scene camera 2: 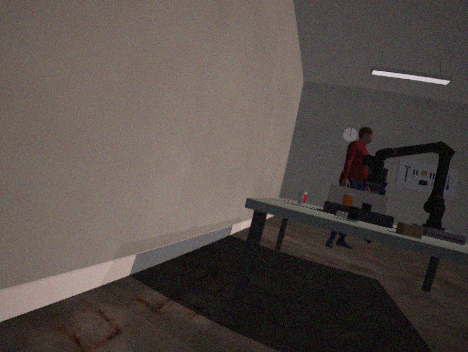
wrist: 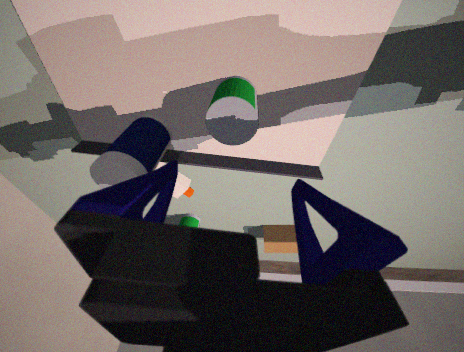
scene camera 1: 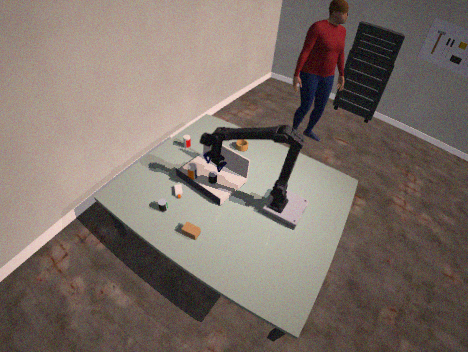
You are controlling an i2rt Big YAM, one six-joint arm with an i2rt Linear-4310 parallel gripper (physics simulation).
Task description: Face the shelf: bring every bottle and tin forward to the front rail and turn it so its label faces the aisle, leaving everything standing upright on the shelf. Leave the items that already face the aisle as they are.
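Places are measured from the arm's base along level axes (x ahead, y left, z up), in centimetres.
Pixels of known places: gripper, fingertip midpoint: [scene camera 2: 371,193] [wrist: 237,176] [scene camera 1: 213,167]; arm's base, origin of the base link: [scene camera 2: 432,228] [scene camera 1: 278,204].
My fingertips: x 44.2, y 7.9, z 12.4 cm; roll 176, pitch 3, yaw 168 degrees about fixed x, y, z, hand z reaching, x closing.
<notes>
Ahead of a thing's pixels: the offset from my fingertips to its middle.
The shelf [scene camera 1: 230,178] [wrist: 300,137] has a pale board, a grey back panel and a dark front rail {dx +7.3, dy +8.3, dz -14.9 cm} [scene camera 1: 201,189] [scene camera 2: 380,219] [wrist: 240,162]. A blue can with an orange side {dx +13.9, dy +4.3, dz -8.6 cm} [scene camera 1: 192,173] [scene camera 2: 348,200] [wrist: 145,142] stands upright close behind the rail, orange towards the aisle. A tin {dx +1.0, dy -0.9, dz -10.5 cm} [scene camera 1: 212,177] [scene camera 2: 366,207] [wrist: 234,105] stands upright to its side, farther back from the rail; its green patch faces the back panel and its dark side the aisle. My gripper [scene camera 1: 214,164] [wrist: 237,176] is open and empty above the shelf, touching neither item.
On the table before the rail are a white object with an orange tip {dx +15.0, dy +17.8, dz -16.4 cm} [scene camera 1: 178,190], a dark tin with green {dx +14.1, dy +33.5, dz -14.3 cm} [scene camera 1: 162,205] and an orange-brown block {dx -10.6, dy +37.0, dz -15.3 cm} [scene camera 1: 191,230] [scene camera 2: 409,230]. A red-and-white can {dx +42.1, dy -23.2, dz -13.0 cm} [scene camera 1: 187,141] [scene camera 2: 305,197] and an orange ring-like cup {dx +6.2, dy -48.0, dz -15.3 cm} [scene camera 1: 242,145] stand beyond the shelf. A person [scene camera 1: 321,55] stands behind the table.
</notes>
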